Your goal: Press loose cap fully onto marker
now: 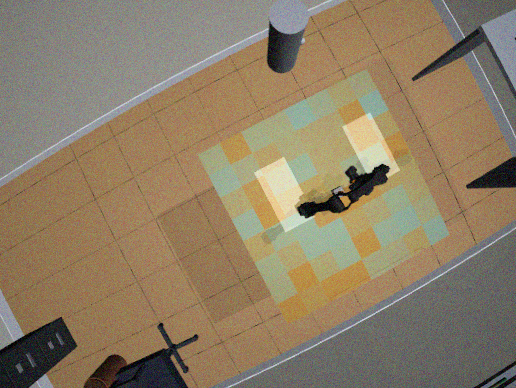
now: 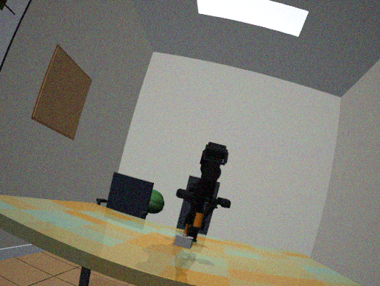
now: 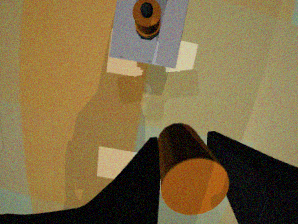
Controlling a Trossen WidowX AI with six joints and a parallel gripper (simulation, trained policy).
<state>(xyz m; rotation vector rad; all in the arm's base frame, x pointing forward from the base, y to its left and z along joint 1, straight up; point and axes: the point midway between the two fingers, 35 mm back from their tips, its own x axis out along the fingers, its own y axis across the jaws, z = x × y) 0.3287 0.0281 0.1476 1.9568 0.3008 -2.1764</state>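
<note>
The holder block lies 9 cm below my gripper tip, 7 cm behind it and 3 cm to the right of it. Also, from my gripper tip: orange cap (1 cm ahead, 1 cm above).
</note>
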